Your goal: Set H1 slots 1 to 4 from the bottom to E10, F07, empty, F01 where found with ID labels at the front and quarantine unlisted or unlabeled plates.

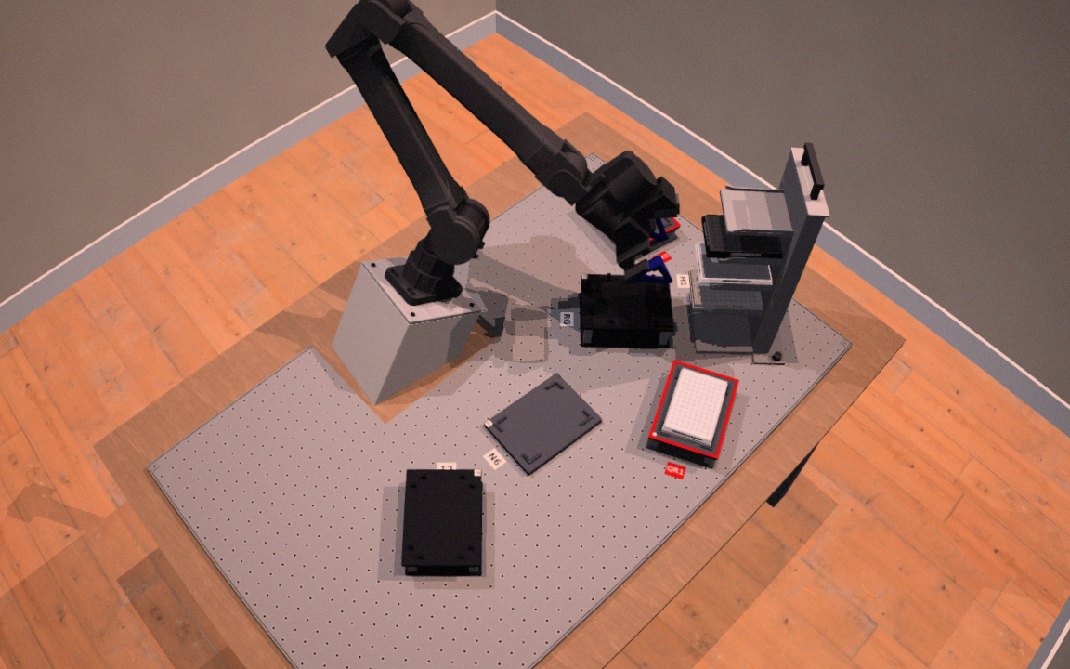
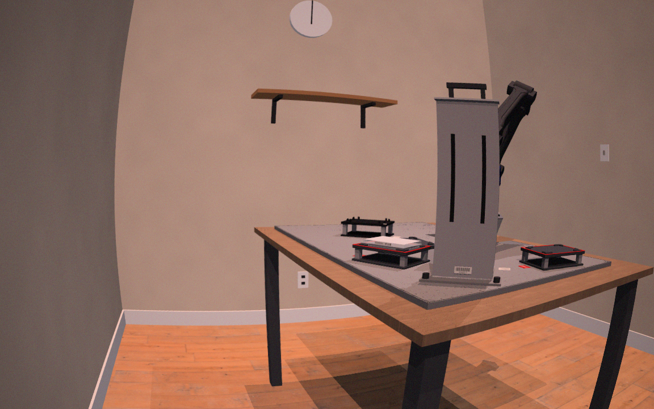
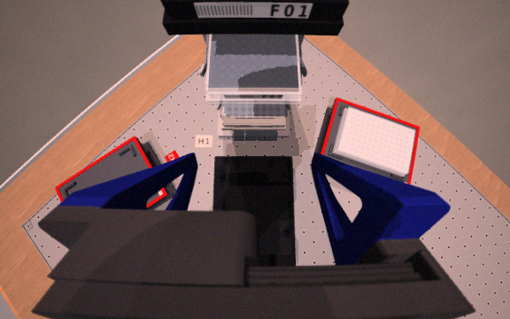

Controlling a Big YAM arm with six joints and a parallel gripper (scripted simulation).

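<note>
Right now the black regrip nest RG is 13 cm below my hand, 4 cm to the right of it and 3 cm behind it. The rest, counted from my hand: H1 deck label 18 cm below, 12 cm to the left, 3 cm behind; then hotel back wall 15 cm to the left, 13 cm ahead, 1 cm above; then black plate 9 cm to the left, 8 cm ahead, 6 cm above.
</note>
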